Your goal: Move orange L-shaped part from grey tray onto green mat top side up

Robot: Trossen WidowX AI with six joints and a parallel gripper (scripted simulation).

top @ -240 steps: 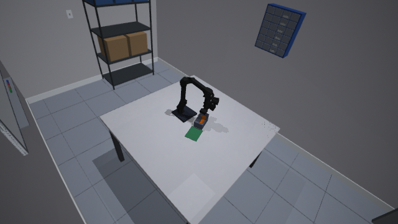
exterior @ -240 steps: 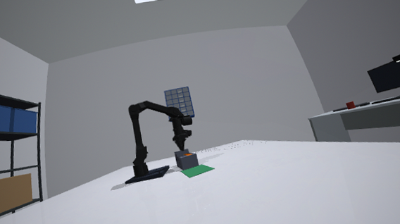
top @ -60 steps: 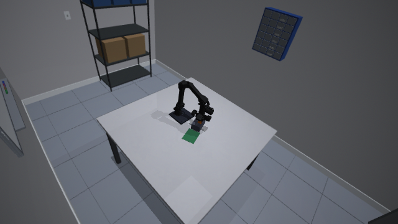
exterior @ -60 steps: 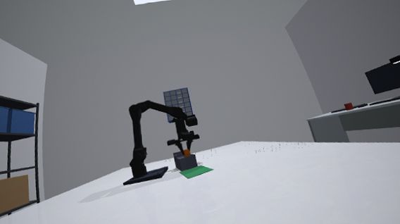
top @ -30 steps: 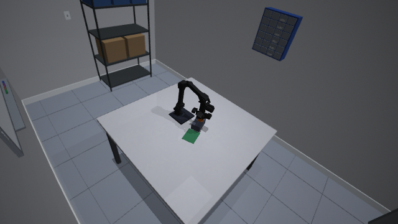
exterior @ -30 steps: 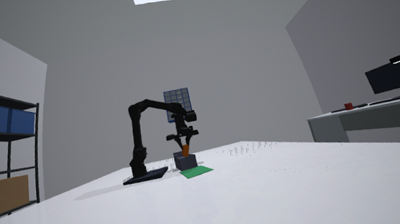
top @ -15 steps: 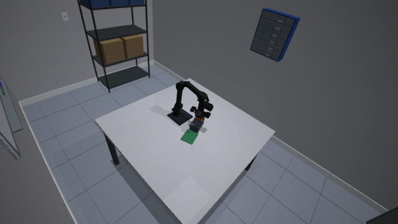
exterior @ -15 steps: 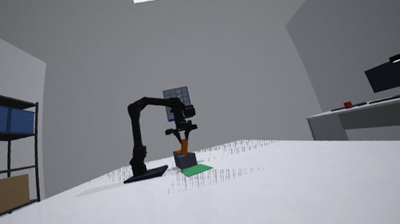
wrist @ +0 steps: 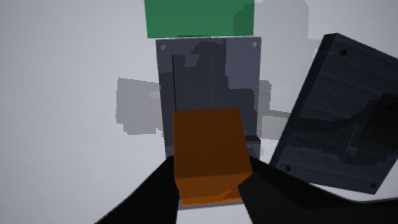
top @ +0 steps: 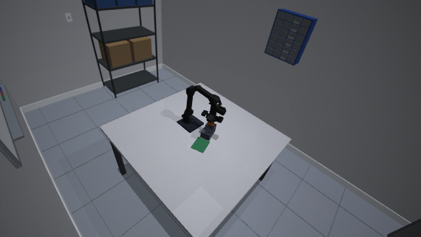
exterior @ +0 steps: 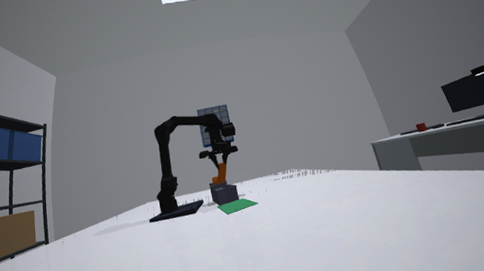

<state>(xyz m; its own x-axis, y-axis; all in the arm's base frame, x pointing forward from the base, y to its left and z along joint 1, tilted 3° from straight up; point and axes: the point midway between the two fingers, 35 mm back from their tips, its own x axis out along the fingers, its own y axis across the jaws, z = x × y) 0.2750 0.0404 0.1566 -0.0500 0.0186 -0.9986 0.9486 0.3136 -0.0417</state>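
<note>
Right now the green mat is 16 cm below my gripper tip, 14 cm to the right of it and 3 cm ahead of it. Also, from my gripper tip: orange L-shaped part (3 cm below, 2 cm to the left, 2 cm behind).
</note>
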